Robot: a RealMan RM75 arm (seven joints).
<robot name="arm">
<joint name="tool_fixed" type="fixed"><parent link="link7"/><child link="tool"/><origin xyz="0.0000 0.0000 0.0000" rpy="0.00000 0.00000 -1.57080"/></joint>
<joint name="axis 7" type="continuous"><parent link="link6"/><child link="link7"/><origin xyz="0.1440 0.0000 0.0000" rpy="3.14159 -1.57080 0.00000"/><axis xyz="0 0 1"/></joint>
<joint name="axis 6" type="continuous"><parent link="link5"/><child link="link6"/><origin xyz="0.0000 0.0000 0.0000" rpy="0.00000 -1.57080 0.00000"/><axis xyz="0 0 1"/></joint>
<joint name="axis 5" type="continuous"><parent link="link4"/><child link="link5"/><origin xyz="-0.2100 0.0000 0.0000" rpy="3.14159 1.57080 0.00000"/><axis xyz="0 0 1"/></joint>
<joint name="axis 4" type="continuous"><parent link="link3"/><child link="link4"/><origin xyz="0.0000 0.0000 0.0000" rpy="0.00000 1.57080 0.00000"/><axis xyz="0 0 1"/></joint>
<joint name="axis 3" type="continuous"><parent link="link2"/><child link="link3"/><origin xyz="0.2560 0.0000 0.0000" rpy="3.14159 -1.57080 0.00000"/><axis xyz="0 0 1"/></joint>
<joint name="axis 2" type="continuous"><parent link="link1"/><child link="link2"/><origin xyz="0.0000 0.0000 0.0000" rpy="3.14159 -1.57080 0.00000"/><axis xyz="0 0 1"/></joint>
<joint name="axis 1" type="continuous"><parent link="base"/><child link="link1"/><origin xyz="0.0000 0.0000 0.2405" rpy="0.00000 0.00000 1.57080"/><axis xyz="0 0 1"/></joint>
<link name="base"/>
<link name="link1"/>
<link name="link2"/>
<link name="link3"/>
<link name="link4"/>
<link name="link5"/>
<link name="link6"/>
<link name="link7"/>
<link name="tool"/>
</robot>
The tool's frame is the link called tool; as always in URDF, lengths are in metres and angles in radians. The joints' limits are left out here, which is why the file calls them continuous.
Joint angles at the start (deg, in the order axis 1, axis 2, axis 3, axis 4, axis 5, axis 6, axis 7):
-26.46, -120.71, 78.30, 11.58, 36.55, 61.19, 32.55
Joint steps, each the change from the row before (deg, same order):
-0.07, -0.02, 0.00, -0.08, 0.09, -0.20, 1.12
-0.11, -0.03, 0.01, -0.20, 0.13, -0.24, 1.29
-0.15, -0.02, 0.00, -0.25, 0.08, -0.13, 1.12
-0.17, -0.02, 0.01, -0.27, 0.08, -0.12, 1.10
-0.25, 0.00, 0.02, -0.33, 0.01, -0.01, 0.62
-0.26, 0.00, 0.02, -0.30, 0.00, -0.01, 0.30
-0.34, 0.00, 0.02, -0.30, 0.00, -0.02, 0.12
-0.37, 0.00, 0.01, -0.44, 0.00, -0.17, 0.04
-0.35, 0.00, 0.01, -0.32, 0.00, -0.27, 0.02
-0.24, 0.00, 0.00, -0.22, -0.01, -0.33, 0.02
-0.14, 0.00, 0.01, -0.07, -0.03, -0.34, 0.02
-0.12, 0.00, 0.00, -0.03, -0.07, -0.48, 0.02
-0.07, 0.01, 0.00, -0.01, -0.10, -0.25, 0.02
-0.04, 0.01, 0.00, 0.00, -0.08, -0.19, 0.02
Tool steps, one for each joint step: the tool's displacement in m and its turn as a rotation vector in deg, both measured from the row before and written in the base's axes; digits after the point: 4 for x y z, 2 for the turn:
-0.0002, 0.0001, -0.0006, 0.19, 1.07, -0.41
-0.0005, -0.0002, -0.0011, 0.12, 1.26, -0.42
-0.0002, -0.0001, -0.0009, 0.11, 1.03, -0.41
-0.0001, -0.0001, -0.0010, 0.08, 1.02, -0.42
0.0003, 0.0002, -0.0008, -0.03, 0.55, -0.28
0.0004, 0.0004, -0.0007, -0.09, 0.28, -0.16
0.0009, 0.0008, -0.0007, -0.15, 0.13, -0.14
0.0002, 0.0006, -0.0011, -0.26, 0.16, 0.12
0.0003, 0.0009, -0.0009, -0.21, 0.19, 0.13
-0.0002, 0.0007, -0.0007, -0.15, 0.21, 0.21
-0.0002, 0.0007, -0.0003, -0.06, 0.20, 0.20
-0.0006, 0.0008, -0.0002, -0.03, 0.25, 0.32
-0.0003, 0.0006, 0.0001, 0.04, 0.11, 0.18
-0.0003, 0.0004, 0.0001, 0.04, 0.09, 0.14

